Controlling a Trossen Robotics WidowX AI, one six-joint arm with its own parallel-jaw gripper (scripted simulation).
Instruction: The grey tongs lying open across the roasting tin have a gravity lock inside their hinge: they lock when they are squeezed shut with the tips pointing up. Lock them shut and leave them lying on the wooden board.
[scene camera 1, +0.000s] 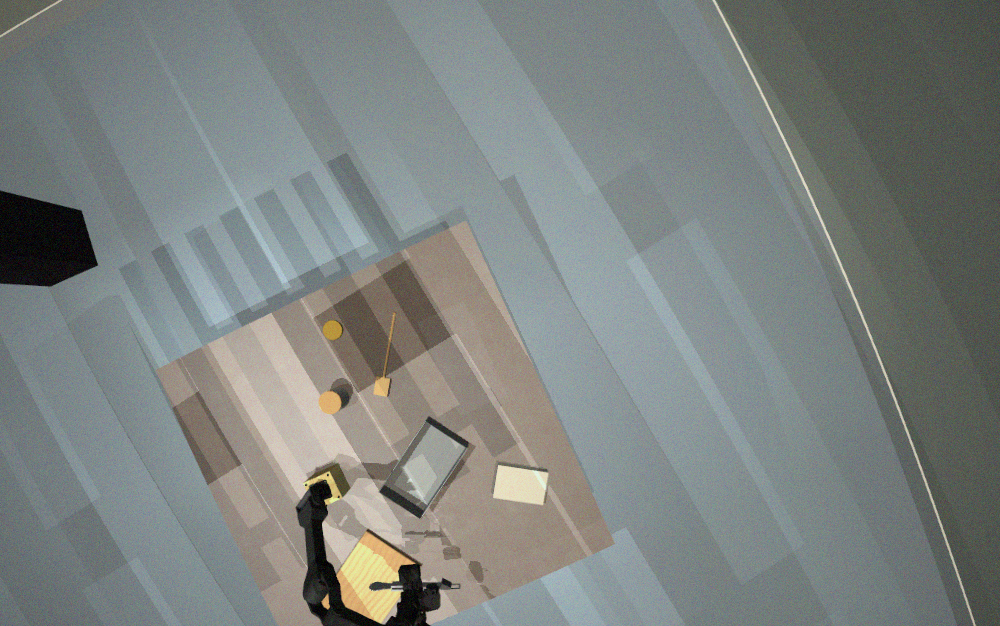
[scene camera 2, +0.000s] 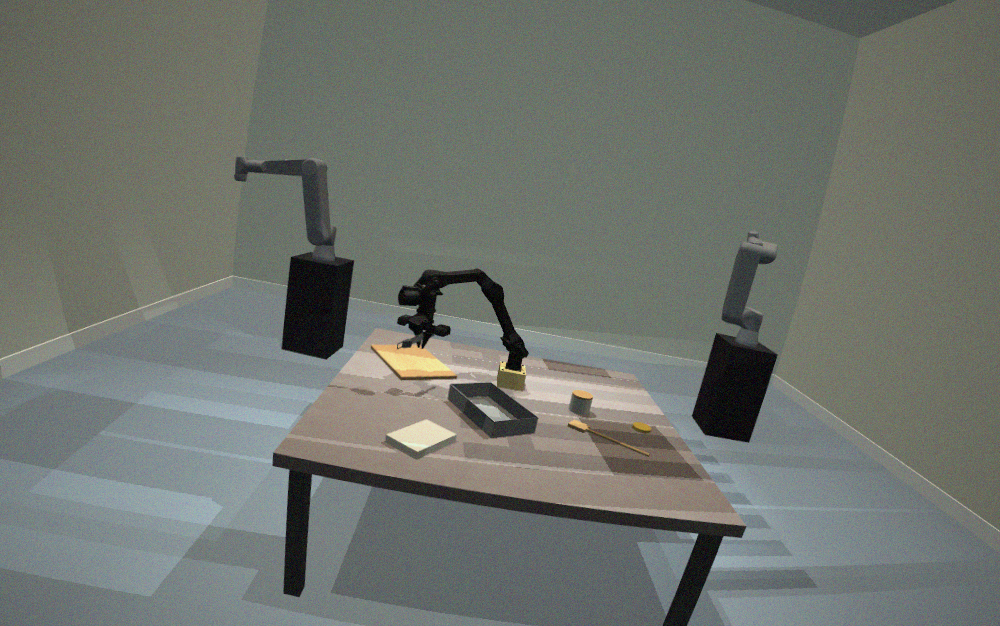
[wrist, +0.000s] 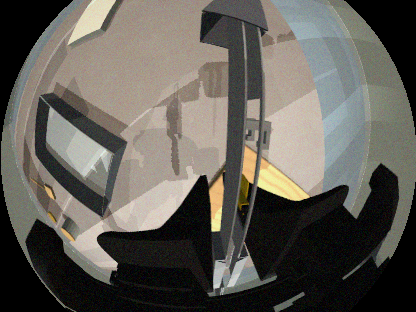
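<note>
Seen: my gripper (scene camera 2: 420, 348), (wrist: 214, 179); a cream block (scene camera 1: 518, 483), (scene camera 2: 417, 440); a roasting tin (scene camera 2: 497, 414). I also see a wooden board (scene camera 1: 373, 559), (scene camera 2: 413, 363), (wrist: 270, 178).
</note>
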